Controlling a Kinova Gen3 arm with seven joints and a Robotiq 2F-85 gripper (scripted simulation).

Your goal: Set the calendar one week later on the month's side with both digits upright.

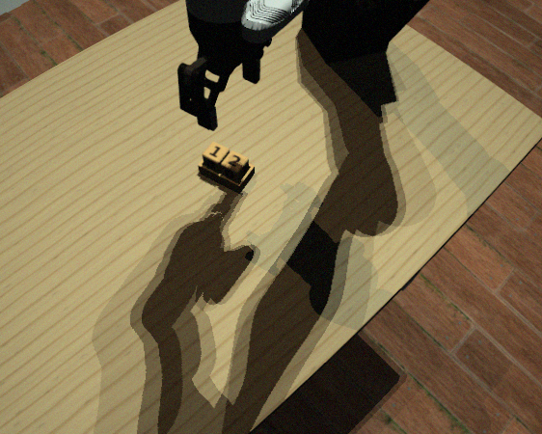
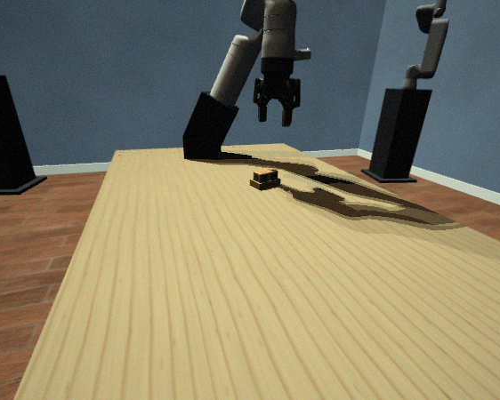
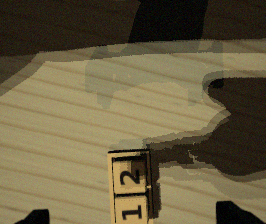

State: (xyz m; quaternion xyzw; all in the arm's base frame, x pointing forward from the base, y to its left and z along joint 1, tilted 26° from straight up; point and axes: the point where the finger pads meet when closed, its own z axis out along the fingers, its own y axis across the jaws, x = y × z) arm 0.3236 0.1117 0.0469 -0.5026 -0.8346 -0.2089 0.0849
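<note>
My gripper is now 14 cm above the cube. The rest, counted from my hand: wooden tray 16 cm below, 1 cm to the right, 1 cm ahead.
</note>
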